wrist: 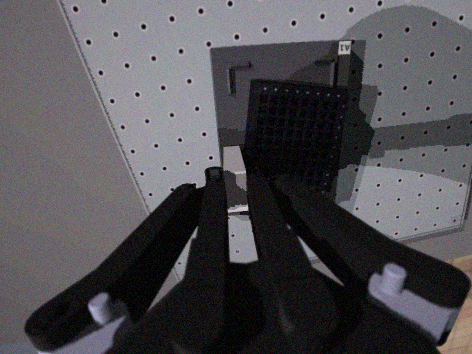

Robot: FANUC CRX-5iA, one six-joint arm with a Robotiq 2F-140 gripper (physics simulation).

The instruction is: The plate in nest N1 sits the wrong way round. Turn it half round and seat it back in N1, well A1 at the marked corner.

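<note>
The dark well plate [300, 130] lies skewed over the nest [285, 57], turned slightly against its edges. Its far edge is apart from the two far corner brackets, and its near end is partly hidden behind the gripper. A white A1 label [344, 47] marks the nest's far right corner. A row of small light dots runs along the plate's far edge and another down its right edge; I cannot read well letters. My gripper [232, 161] is shut and empty, with its pads together beside the plate's left side in the view. Its height over the nest is hard to tell.
A light perforated board [165, 115] surrounds the nest, and its left edge runs diagonally down the view. Grey floor [45, 150] shows beyond that edge. Shadows fall on the board at the right. A strip of wood-coloured surface [460, 300] shows at the lower right.
</note>
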